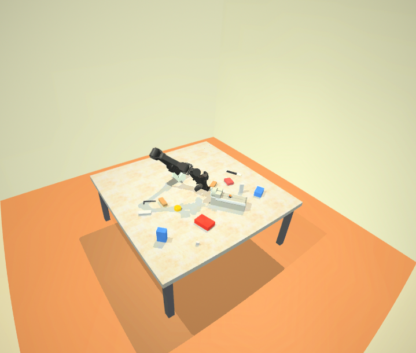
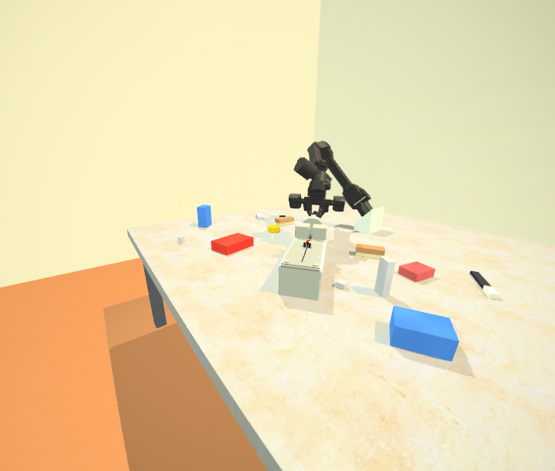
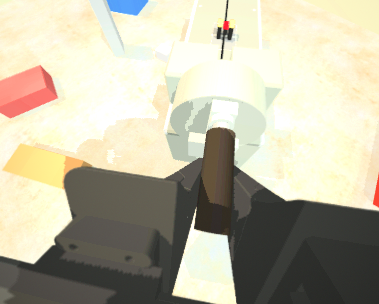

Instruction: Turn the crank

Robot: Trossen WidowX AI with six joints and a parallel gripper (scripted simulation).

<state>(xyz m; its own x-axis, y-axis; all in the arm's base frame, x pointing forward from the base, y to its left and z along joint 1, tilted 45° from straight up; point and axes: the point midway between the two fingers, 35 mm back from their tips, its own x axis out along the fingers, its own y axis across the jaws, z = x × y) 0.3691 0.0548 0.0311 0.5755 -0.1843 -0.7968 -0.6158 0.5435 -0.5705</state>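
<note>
My gripper tip is 1 cm below the crank. From my gripper tip the other things lie so: brown crank handle: 3 cm above, 1 cm to the right, 1 cm behind; red pointer: 13 cm ahead, 10 cm to the left, 1 cm below; yellow disc: 25 cm to the right, 8 cm below, 3 cm behind.
</note>
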